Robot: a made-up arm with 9 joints.
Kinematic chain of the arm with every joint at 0, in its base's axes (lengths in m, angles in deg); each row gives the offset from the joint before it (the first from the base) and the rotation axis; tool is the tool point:
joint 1: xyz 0 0 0.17 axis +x
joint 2: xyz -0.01 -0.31 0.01 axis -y
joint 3: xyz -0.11 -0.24 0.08 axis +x
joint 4: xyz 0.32 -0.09 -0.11 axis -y
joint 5: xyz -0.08 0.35 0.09 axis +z
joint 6: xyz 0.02 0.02 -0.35 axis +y
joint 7: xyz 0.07 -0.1 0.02 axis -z
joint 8: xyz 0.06 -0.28 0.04 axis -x
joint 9: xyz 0.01 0 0.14 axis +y
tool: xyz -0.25 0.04 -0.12
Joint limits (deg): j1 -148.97..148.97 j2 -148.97..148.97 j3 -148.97..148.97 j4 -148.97..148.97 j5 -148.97..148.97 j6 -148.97..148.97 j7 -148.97..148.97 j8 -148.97..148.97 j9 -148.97..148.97
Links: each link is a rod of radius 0.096 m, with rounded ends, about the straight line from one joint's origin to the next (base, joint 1, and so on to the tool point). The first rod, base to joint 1, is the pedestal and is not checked.
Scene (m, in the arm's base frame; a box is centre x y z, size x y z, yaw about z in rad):
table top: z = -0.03
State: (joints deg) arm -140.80 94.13 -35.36 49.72 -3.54 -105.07 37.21 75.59 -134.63
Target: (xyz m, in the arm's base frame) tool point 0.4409 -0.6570 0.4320
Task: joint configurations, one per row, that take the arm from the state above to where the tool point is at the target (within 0.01 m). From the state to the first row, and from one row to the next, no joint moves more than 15 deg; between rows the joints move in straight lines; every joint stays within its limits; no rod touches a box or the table.
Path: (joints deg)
1: -127.39 89.13 -33.95 49.88 -9.50 -109.98 35.58 73.19 -136.68
2: -113.98 84.13 -32.54 50.04 -15.47 -114.88 33.95 70.79 -138.73
3: -100.57 79.13 -31.13 50.19 -21.43 -119.79 32.31 68.39 -140.78
4: -87.15 74.13 -29.71 50.35 -27.39 -124.69 30.68 65.99 -142.82
5: -73.74 69.14 -28.30 50.51 -33.35 -129.60 29.05 63.59 -144.87
6: -60.33 64.14 -26.89 50.67 -39.32 -134.50 27.42 61.19 -146.92
7: -46.92 59.14 -25.48 50.82 -45.28 -139.41 25.78 58.79 -148.97

